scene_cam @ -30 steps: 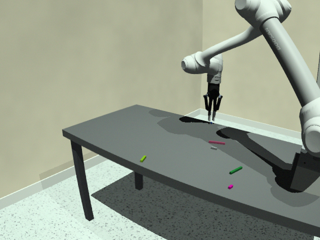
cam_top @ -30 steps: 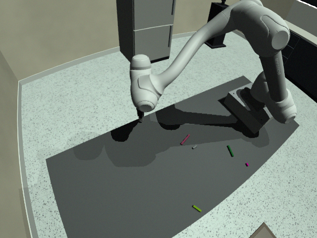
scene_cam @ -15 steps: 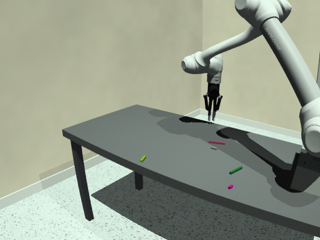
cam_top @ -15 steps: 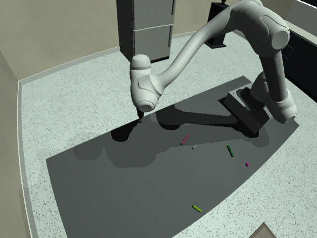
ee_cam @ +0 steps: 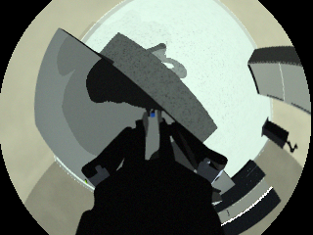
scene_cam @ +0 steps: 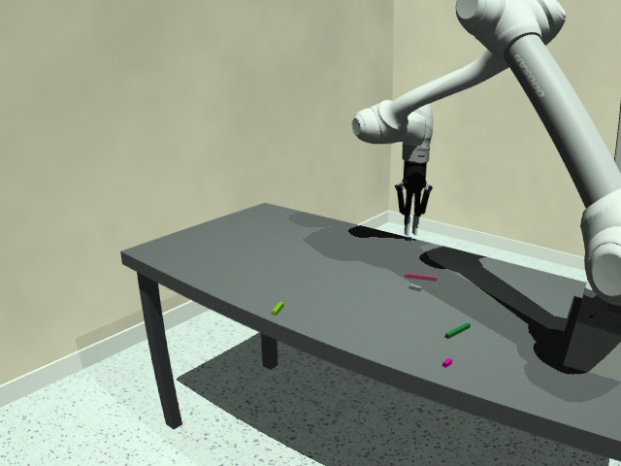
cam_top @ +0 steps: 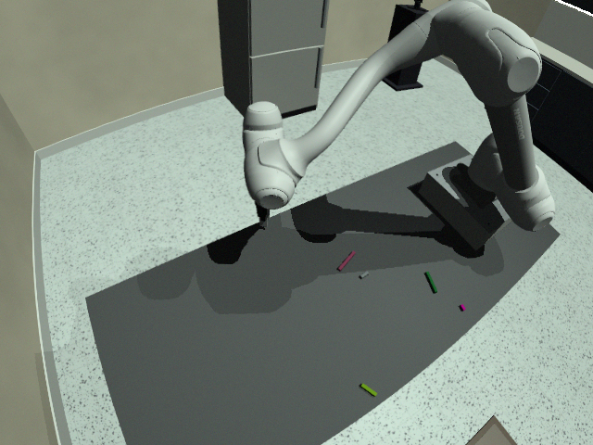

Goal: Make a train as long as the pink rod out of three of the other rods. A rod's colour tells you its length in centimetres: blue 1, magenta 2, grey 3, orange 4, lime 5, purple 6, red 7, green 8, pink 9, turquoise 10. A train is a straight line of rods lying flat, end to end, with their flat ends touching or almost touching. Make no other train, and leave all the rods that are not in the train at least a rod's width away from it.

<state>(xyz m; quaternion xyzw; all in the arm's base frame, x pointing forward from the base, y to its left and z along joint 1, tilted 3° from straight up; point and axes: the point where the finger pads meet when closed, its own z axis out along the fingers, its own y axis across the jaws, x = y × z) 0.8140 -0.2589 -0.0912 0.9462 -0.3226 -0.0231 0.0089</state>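
My gripper is now 50 mm above the blue rod. Round my hand: pink rod 250 mm to the left, 180 mm behind, 50 mm below; then grey rod 320 mm to the left, 200 mm behind, 50 mm below; then green rod 460 mm to the left, 400 mm behind, 50 mm below.
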